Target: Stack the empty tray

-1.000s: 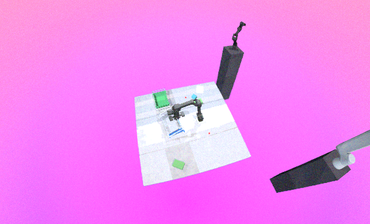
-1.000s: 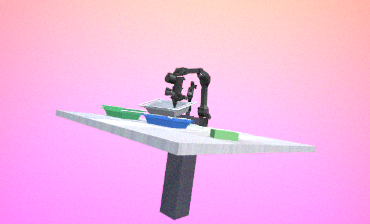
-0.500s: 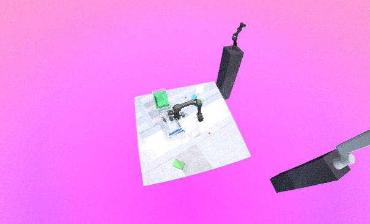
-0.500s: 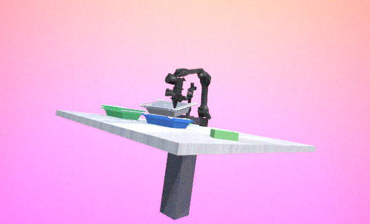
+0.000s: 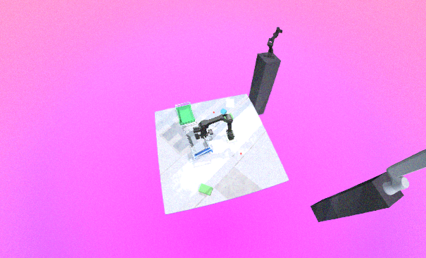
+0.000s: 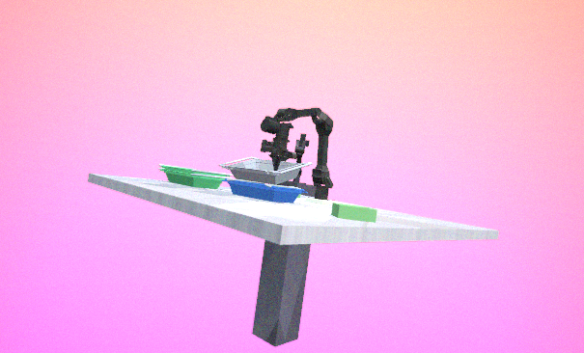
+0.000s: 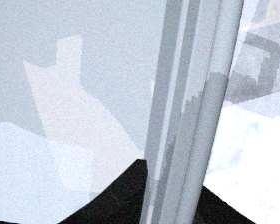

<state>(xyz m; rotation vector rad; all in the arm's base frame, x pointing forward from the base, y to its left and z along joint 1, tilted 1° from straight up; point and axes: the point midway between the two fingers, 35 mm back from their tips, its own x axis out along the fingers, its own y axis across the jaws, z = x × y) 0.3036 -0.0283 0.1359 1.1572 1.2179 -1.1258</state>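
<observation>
Right now my gripper tip is 8 cm short of the grey tray, 1 cm to the right of it and 1 cm below it. From my gripper tip the other things lie so: white block: 50 cm behind, 49 cm to the right, 12 cm below; then cyan block: 36 cm behind, 36 cm to the right, 10 cm below.
</observation>
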